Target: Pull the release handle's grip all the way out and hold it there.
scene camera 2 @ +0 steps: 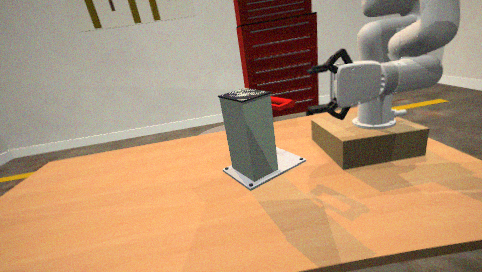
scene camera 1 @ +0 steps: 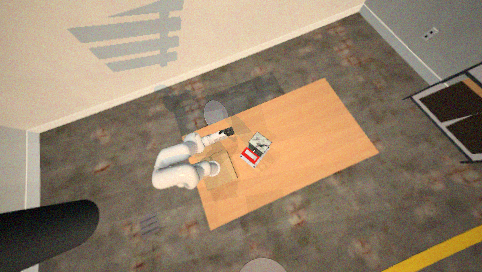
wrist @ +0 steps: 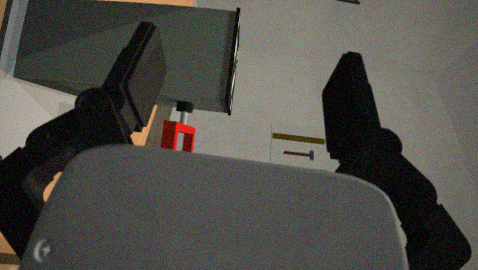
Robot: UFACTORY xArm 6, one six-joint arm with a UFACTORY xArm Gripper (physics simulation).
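The release handle's red grip (scene camera 1: pixel 244 152) (scene camera 2: pixel 287 104) (wrist: pixel 169 134) sticks out from the side of a grey-green upright housing (scene camera 1: pixel 260 142) (scene camera 2: pixel 252 135) (wrist: pixel 200 55), near its top. In the wrist view a short grey rod (wrist: pixel 184 117) joins the grip to a black collar (wrist: pixel 184 106) on the housing; the palm hides the grip's lower end. The housing stands on a pale base plate (scene camera 2: pixel 290 159). My gripper (scene camera 1: pixel 227 131) (scene camera 2: pixel 310 91) (wrist: pixel 248 58) is open and empty, its fingers apart from the grip. In scene camera 2 it is right of the grip, one finger above the other.
The wooden table (scene camera 1: pixel 320 125) (scene camera 2: pixel 125 210) carries the housing and the block (scene camera 2: pixel 385 150) under the arm's base. A red tool cabinet (scene camera 2: pixel 280 55) stands behind the table. A dark rack (scene camera 1: pixel 420 96) stands on the floor to the right in scene camera 1.
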